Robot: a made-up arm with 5 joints. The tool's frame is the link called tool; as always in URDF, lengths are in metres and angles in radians. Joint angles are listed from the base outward. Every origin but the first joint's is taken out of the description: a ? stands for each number. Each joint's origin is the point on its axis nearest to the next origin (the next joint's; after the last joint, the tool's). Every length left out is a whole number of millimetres.
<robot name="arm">
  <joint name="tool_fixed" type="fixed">
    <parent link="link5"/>
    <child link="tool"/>
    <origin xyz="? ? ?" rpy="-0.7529 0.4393 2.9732"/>
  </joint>
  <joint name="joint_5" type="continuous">
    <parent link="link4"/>
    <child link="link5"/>
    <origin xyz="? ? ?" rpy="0 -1.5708 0"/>
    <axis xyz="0 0 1"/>
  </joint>
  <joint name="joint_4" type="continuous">
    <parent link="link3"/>
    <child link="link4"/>
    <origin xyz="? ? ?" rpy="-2.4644 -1.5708 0"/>
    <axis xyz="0 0 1"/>
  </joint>
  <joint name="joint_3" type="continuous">
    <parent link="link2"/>
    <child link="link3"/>
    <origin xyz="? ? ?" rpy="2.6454 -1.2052 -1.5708"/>
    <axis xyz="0 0 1"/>
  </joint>
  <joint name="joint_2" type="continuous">
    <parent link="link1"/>
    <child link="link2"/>
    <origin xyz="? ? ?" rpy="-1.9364 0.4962 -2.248"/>
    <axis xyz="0 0 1"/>
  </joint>
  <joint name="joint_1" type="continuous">
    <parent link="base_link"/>
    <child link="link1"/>
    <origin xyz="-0.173 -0.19 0.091" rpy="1.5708 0 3.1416"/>
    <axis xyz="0 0 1"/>
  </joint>
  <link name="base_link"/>
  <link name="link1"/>
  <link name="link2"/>
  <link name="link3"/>
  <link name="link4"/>
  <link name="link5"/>
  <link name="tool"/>
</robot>
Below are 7 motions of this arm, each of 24 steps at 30 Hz.
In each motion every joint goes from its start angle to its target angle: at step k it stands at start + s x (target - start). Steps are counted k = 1, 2, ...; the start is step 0. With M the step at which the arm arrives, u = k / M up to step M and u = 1 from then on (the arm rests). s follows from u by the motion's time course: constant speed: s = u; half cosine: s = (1 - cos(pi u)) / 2; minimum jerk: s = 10 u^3 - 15 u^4 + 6 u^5.
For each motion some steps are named. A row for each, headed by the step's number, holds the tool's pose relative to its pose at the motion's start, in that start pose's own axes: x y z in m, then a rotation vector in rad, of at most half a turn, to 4 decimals.
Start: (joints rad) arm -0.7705 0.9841 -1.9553 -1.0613 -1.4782
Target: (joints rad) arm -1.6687 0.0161 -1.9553 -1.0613 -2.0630
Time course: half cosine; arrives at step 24
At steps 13, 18, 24:
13: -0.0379 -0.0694 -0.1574 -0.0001 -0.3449 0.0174
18: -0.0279 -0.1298 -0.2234 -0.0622 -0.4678 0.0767
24: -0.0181 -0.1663 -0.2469 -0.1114 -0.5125 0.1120

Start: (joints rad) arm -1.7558 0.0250 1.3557 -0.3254 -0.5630
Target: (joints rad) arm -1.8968 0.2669 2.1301 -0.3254 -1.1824
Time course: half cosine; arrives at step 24
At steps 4, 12, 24:
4: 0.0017 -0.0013 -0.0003 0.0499 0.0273 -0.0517
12: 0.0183 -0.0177 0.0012 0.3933 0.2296 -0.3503
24: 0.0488 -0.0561 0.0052 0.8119 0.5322 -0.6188

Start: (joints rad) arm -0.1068 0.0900 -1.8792 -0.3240 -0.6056
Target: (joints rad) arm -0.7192 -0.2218 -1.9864 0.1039 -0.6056
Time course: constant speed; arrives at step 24
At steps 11, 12, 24:
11: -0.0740 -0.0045 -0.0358 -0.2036 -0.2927 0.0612
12: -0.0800 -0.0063 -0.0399 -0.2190 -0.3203 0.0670
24: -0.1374 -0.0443 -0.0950 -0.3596 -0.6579 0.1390

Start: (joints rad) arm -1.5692 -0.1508 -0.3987 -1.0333 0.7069
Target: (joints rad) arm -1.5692 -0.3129 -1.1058 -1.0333 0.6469
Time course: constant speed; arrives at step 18
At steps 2, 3, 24:
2: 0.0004 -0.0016 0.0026 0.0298 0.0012 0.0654
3: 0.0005 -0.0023 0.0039 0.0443 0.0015 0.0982
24: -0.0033 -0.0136 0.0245 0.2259 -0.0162 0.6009

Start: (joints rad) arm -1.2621 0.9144 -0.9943 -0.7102 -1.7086
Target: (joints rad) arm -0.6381 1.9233 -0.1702 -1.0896 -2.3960
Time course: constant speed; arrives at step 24
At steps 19, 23, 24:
19: 0.1749 0.1900 0.0248 0.7256 0.6012 -0.9582
23: 0.2157 0.1975 0.0146 0.8839 0.6610 -1.1077
24: 0.2251 0.1979 0.0112 0.9229 0.6725 -1.1413

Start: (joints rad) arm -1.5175 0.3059 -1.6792 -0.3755 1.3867
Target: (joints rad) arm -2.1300 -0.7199 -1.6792 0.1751 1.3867
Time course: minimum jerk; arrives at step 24
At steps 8, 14, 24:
8: -0.0253 0.0187 0.0672 -0.2125 -0.0218 0.0207
14: -0.1176 0.0868 0.1698 -0.6092 -0.0989 -0.0245
24: -0.2182 0.1461 0.1962 -0.8436 -0.1849 -0.1417

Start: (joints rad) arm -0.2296 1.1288 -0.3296 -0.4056 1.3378
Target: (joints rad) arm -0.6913 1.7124 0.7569 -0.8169 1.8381
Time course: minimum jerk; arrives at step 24
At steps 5, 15, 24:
5: 0.0013 0.0113 -0.0011 -0.0460 0.0030 -0.0185
15: -0.0161 0.1288 -0.0275 -0.7014 -0.0514 -0.2417
24: -0.0340 0.1762 -0.0507 -1.0596 -0.1117 -0.3388

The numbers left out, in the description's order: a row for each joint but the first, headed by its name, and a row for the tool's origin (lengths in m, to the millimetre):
tool: 0.049 0.002 0
joint_5: -0.117 0.012 0
joint_4: -0.123 0.056 0
joint_3: -0.032 0.218 0
joint_2: 0.002 -0.07 0

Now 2 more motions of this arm.
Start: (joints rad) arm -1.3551 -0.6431 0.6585 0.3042 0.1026
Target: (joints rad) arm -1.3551 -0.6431 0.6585 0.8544 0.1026
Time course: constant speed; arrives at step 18
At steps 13, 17, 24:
13: -0.0020 0.0360 0.0298 -0.3589 0.0962 -0.1409
17: -0.0011 0.0490 0.0361 -0.4693 0.1259 -0.1843
24: -0.0007 0.0523 0.0375 -0.4969 0.1333 -0.1951

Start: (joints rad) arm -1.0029 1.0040 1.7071 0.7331 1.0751
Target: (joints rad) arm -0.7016 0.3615 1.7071 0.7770 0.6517
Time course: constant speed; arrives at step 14
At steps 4, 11, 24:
4: 0.0482 -0.0369 0.0345 0.0583 0.2511 0.0756
11: 0.1557 -0.0878 0.0634 0.1295 0.7017 0.1961
24: 0.2065 -0.1031 0.0614 0.1470 0.8960 0.2467

